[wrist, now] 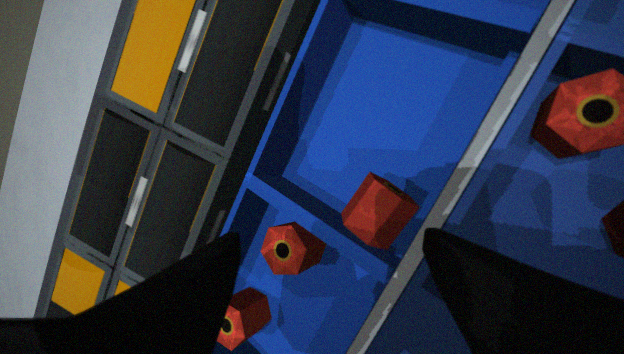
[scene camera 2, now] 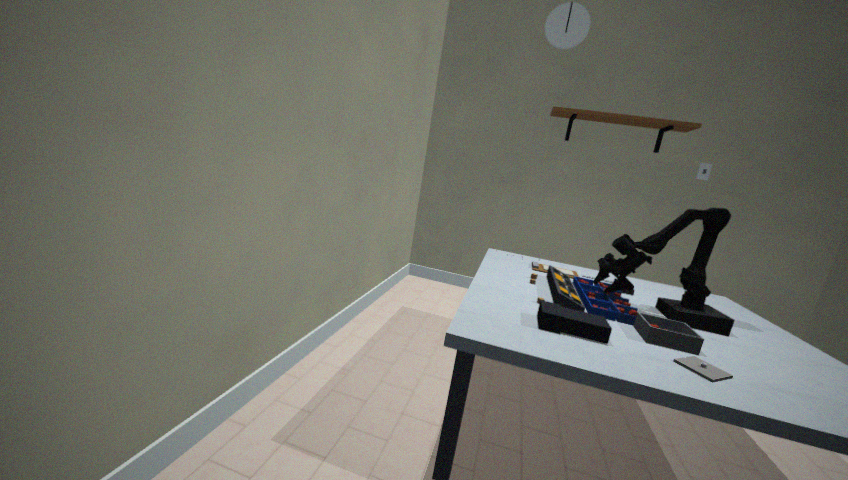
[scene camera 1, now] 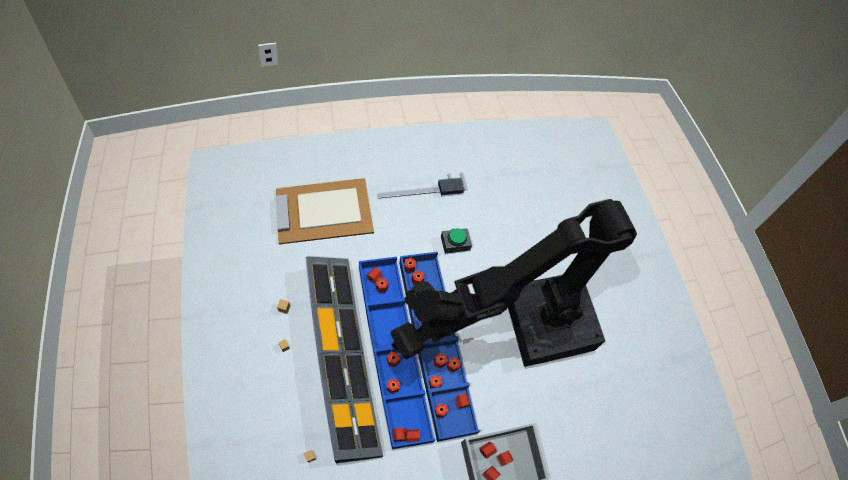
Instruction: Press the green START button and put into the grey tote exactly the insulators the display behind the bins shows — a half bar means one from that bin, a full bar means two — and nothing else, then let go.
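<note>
The display (scene camera 1: 342,353) has a full yellow left bar in its second row and two half bars in its bottom row; the other bars are dark. My gripper (scene camera 1: 410,343) (scene camera 2: 605,286) (wrist: 332,241) is open and empty above the display-side blue bins. A red insulator (wrist: 380,212) lies on its side below the fingertips, beside the divider in the second bin; my hand hides it in the first scene view. The grey tote (scene camera 1: 538,452) (scene camera 2: 666,336) holds red insulators (scene camera 1: 487,449) (scene camera 1: 504,457) (scene camera 1: 490,473). The green START button (scene camera 1: 457,236) stands beyond the bins.
Upright insulators (wrist: 285,250) (wrist: 240,320) stand in the adjoining bin. Others (scene camera 1: 440,359) (scene camera 1: 406,434) are in other bins. A clipboard (scene camera 1: 329,208), a caliper (scene camera 1: 451,186) and wooden cubes (scene camera 1: 283,305) (scene camera 1: 283,344) lie on the table. A black box (scene camera 2: 573,322) stands near the tote.
</note>
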